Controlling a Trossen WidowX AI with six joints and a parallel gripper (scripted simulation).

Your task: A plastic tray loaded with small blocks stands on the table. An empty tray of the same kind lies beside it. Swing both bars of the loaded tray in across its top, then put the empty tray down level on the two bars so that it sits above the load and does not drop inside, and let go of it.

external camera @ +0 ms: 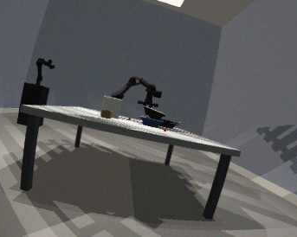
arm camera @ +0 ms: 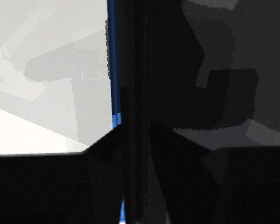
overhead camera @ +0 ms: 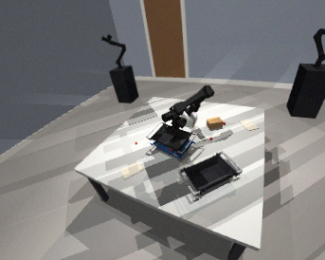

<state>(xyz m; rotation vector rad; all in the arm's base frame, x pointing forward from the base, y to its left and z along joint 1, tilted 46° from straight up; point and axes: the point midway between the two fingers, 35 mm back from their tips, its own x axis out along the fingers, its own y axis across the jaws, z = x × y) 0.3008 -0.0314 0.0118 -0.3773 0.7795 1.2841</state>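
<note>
Right now the dark tray is 7 cm ahead of my gripper tip, 2 cm to the right of it and 2 cm above it. The rest, counted from my gripper tip: brown box: 30 cm behind, 25 cm to the left, 7 cm below.
</note>
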